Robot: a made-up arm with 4 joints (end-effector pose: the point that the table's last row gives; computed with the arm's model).
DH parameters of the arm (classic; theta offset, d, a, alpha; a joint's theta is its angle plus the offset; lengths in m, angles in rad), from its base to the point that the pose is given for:
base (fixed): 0 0.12 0 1.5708
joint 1: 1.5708 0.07 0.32 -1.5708
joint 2: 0 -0.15 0.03 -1.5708
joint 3: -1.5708 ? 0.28 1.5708
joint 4: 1.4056 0 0.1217 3.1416
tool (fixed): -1.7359 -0.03 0 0
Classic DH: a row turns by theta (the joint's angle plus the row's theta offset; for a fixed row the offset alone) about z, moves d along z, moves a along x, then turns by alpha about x.
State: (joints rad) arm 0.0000 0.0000 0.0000 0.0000
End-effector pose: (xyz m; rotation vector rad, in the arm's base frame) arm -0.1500 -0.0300 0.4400 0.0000 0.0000 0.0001
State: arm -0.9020 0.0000 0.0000 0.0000
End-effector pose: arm 0.1580 -0.0300 0.4361 0.0000 0.9020 0.0001
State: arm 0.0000 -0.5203 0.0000 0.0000
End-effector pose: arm -0.1500 -0.0353 0.4599 0.5203 0.0000 0.0001
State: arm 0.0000 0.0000 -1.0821 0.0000
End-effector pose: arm 0.0356 -0.0300 0.1910 -0.0001 -1.0821 0.0001
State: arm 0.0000 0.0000 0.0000 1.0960
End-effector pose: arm -0.0324 -0.0773 0.4400 0.0000 0.0000 -1.0959
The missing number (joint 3, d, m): -0.08
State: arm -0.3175 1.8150 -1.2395 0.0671
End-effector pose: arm 0.1860 -0.3282 0.4188 -1.2947 -0.6867 1.2548
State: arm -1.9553 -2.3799 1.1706 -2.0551
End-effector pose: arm -0.0376 -0.2111 0.1616 2.0162 -1.4354 -0.4791
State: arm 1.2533 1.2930 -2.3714 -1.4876
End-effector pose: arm -0.1836 -0.3138 0.6634 2.3251 0.5797 -0.2732
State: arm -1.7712 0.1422 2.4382 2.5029
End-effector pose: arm 0.4532 -0.2077 -0.2550 2.3613 -0.5813 -1.3401
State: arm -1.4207 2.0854 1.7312 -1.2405
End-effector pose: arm 0.1865 0.3336 -0.0382 -1.2041 2.7173 -0.3305
